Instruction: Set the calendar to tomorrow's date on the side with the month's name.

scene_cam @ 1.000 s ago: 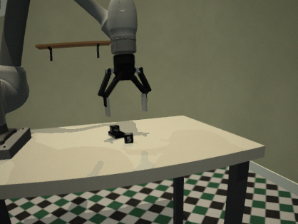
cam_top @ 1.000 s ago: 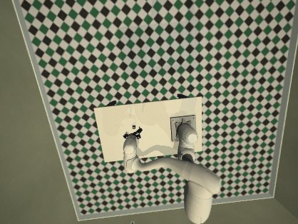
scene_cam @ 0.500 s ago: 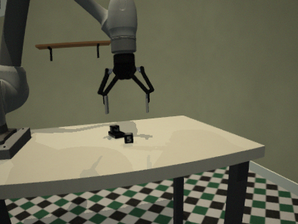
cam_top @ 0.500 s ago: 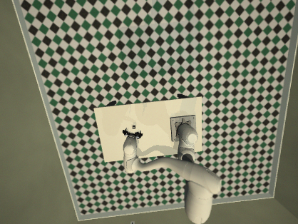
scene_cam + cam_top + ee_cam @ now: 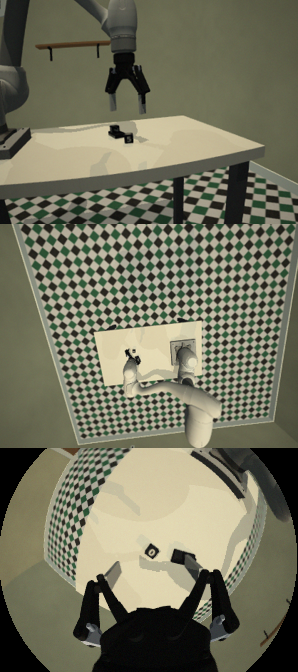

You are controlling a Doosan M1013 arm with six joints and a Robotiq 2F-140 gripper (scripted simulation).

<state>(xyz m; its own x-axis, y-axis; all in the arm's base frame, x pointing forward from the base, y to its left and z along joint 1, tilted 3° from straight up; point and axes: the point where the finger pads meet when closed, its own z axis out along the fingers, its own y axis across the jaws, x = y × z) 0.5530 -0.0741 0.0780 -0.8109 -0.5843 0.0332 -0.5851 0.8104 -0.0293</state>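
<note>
My hand is 11 cm above the black calendar cube. From my hand the other things lie so: calendar tray 11 cm to the left, 11 cm below, 3 cm behind.
</note>
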